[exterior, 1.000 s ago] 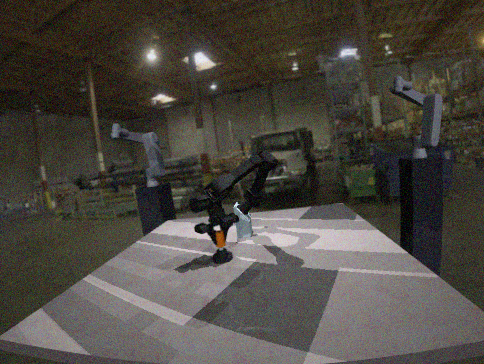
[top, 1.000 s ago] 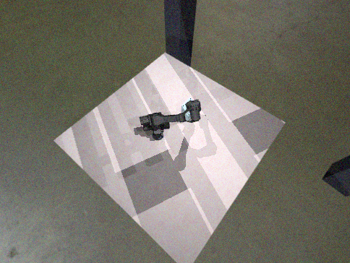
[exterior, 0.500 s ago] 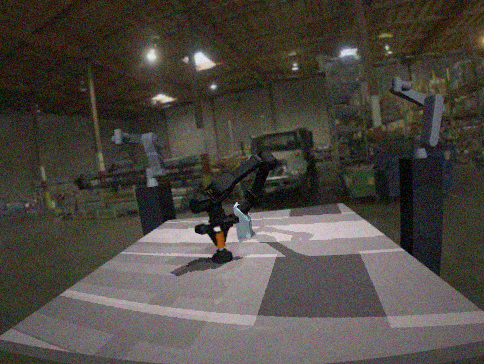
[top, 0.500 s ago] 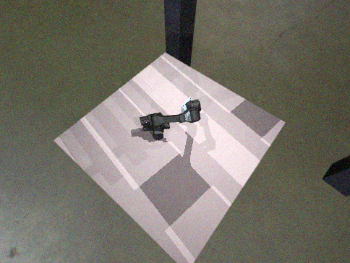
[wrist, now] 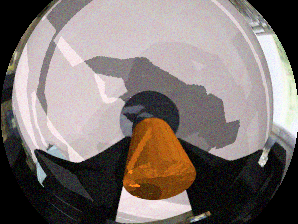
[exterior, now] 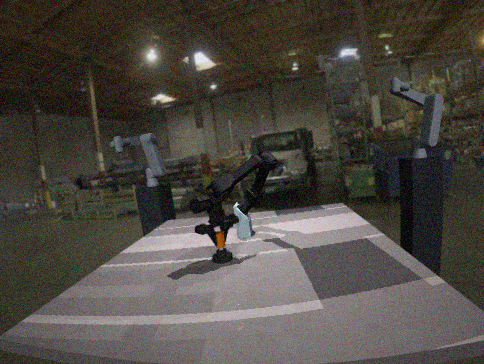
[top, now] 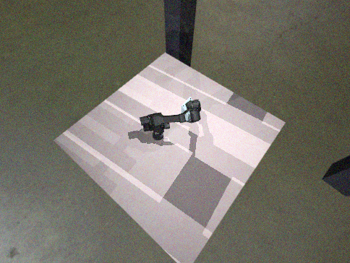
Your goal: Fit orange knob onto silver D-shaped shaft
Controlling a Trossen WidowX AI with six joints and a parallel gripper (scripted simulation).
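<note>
My gripper tip is now 40 mm above the dark round pedestal. Also, from my gripper tip: orange knob (30 mm above).
</note>
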